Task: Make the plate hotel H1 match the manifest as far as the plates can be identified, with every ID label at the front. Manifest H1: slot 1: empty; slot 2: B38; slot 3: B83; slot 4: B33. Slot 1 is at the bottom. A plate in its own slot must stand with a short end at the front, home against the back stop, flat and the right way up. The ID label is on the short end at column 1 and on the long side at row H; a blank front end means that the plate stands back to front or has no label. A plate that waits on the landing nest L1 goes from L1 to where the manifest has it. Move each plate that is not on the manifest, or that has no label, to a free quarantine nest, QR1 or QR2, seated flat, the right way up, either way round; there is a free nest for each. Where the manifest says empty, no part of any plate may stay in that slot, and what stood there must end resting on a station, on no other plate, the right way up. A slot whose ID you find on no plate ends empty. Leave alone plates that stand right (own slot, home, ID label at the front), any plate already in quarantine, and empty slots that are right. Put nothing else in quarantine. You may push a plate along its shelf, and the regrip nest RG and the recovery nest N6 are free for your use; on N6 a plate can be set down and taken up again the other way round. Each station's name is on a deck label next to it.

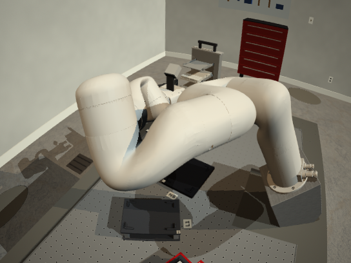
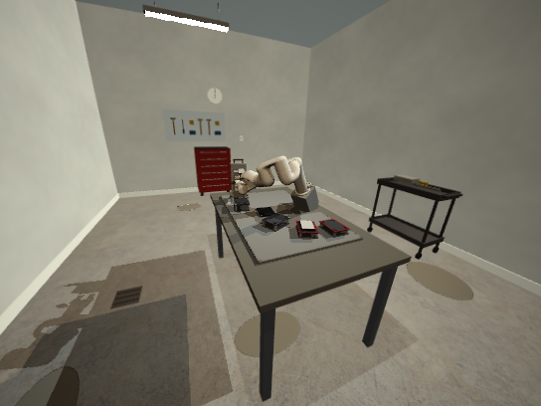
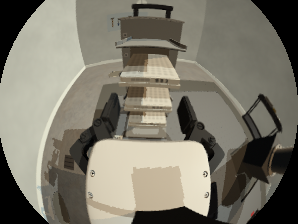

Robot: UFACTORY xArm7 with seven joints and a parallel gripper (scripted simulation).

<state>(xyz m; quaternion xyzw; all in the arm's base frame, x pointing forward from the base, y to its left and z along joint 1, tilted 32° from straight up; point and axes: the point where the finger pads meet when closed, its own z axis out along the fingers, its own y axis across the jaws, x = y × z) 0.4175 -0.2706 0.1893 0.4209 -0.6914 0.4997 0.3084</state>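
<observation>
The regrip nest RG lies 10 cm to the left of my hand and 15 cm below it. Round my hand: plate hotel H1 (17 cm to the right, 4 cm below); then black nest N6 (18 cm behind, 23 cm to the left, 20 cm below); then landing nest L1 (20 cm behind, 46 cm to the left, 16 cm below).
</observation>
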